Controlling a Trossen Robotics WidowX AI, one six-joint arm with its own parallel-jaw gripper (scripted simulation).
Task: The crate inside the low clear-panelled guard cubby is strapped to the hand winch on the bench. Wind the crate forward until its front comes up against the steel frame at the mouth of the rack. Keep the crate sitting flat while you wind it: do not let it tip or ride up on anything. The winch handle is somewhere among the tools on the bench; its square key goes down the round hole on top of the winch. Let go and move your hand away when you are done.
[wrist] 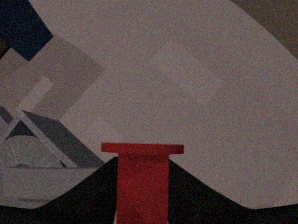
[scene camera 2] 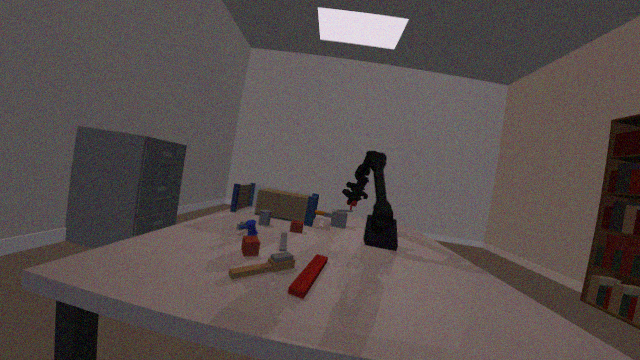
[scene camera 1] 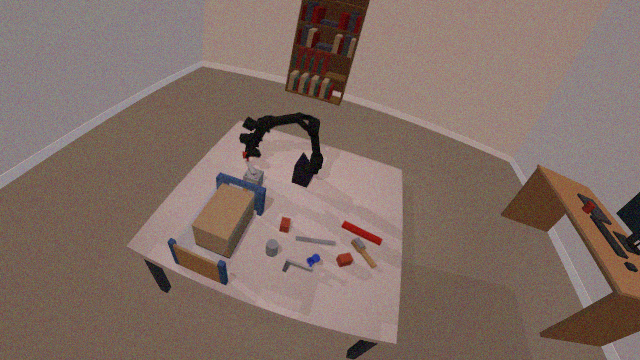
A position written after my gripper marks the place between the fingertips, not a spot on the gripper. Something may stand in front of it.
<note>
In view: my gripper [wrist: 140,164] and a red bar [scene camera 2: 301,285].
The wrist view does not show the red bar: it is out of frame.
</note>
